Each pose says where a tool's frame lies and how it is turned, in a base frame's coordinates. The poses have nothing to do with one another.
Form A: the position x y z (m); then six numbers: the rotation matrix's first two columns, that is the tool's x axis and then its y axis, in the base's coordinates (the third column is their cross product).
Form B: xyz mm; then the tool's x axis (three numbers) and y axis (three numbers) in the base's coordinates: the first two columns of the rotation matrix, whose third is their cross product. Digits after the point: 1 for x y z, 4 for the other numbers.
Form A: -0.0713, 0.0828, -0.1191, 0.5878, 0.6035, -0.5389, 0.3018, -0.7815, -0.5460
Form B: -71.3, 82.8, -119.1, 0.5878, 0.6035, -0.5389, 0.3018, -0.7815, -0.5460
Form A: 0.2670, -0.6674, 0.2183, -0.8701, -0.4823, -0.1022, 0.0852, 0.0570, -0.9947
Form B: 267.0, -667.4, 218.3, -0.8701, -0.4823, -0.1022, 0.0852, 0.0570, -0.9947
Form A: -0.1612, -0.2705, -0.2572, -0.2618, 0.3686, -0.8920, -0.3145, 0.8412, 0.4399
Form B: -161.2, -270.5, -257.2, -0.2618, 0.3686, -0.8920, -0.3145, 0.8412, 0.4399
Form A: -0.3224, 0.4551, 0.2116, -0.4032, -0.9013, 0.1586, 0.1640, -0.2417, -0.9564
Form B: -322.4, 455.1, 211.6, -0.4032, -0.9013, 0.1586, 0.1640, -0.2417, -0.9564
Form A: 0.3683, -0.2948, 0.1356, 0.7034, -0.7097, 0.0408, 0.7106, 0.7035, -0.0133
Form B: 368.3, -294.8, 135.6, 0.7034, -0.7097, 0.0408, 0.7106, 0.7035, -0.0133
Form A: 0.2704, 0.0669, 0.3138, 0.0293, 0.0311, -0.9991, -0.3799, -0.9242, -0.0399
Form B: 270.4, 66.9, 313.8, 0.0293, 0.0311, -0.9991, -0.3799, -0.9242, -0.0399
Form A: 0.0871, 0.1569, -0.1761, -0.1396, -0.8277, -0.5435, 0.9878, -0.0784, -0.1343
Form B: 87.1, 156.9, -176.1, -0.1396, -0.8277, -0.5435, 0.9878, -0.0784, -0.1343
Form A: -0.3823, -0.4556, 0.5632, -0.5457, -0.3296, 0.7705, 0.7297, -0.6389, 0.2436
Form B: -382.3, -455.6, 563.2, -0.5457, -0.3296, 0.7705, 0.7297, -0.6389, 0.2436
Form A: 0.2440, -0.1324, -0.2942, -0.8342, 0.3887, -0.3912, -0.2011, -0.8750, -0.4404
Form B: 244.0, -132.4, -294.2, -0.8342, 0.3887, -0.3912, -0.2011, -0.8750, -0.4404
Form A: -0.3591, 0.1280, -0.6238, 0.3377, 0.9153, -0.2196, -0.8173, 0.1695, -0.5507
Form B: -359.1, 128.0, -623.8, 0.3377, 0.9153, -0.2196, -0.8173, 0.1695, -0.5507
